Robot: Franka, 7 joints.
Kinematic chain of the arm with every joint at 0, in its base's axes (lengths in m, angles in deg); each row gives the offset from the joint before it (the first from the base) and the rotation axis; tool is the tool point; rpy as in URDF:
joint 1: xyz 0 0 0.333 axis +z
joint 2: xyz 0 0 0 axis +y
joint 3: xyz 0 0 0.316 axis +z
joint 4: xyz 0.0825 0 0 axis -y
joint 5: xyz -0.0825 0 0.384 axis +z
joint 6: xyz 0 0 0 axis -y
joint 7: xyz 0.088 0 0 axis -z
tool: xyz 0 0 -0.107 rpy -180 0 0
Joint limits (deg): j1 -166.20..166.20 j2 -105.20..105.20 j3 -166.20..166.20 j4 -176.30..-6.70 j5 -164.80..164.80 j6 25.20..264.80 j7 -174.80..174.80
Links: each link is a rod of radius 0.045 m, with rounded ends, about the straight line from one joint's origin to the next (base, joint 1, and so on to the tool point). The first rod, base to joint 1, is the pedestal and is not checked.
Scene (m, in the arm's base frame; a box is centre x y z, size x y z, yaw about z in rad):
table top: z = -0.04
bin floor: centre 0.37 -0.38 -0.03 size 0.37 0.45 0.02 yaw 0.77
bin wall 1: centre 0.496 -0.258 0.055 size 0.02 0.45 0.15 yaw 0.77
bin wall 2: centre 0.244 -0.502 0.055 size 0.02 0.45 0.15 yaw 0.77
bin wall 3: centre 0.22 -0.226 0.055 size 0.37 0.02 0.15 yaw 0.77
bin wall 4: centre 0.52 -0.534 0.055 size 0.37 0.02 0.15 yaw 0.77
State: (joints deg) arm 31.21 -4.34 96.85 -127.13 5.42 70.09 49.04
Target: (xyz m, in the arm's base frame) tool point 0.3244 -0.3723 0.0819
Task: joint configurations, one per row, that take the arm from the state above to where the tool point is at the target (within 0.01 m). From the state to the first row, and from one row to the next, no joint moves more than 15 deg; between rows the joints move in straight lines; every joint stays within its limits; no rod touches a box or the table.
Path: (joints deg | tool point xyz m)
1: 19.34 -0.62 83.91 -125.03 2.73 71.47 49.04 | -0.1004 0.3981 0.3623
2: 7.48 3.10 70.97 -122.94 0.04 72.86 49.04 | 0.0868 0.4157 0.3657
3: -4.39 6.82 58.03 -120.84 -2.64 74.24 49.04 | 0.2685 0.3483 0.3572
4: -16.26 10.53 45.08 -118.75 -5.33 75.62 49.04 | 0.4063 0.2050 0.3381
5: -28.12 14.25 32.14 -116.65 -8.02 77.01 49.04 | 0.4693 0.0117 0.3119
6: -39.99 17.97 19.20 -114.55 -10.71 78.39 49.04 | 0.4413 -0.1944 0.2828
7: -51.86 21.69 6.26 -112.46 -13.40 79.77 49.04 | 0.3244 -0.3723 0.2563
8: -51.93 32.78 5.98 -109.56 -13.83 85.10 49.04 | 0.3291 -0.3782 0.1705
9: -52.01 43.87 5.69 -106.67 -14.26 90.43 49.04 | 0.3243 -0.3723 0.0819

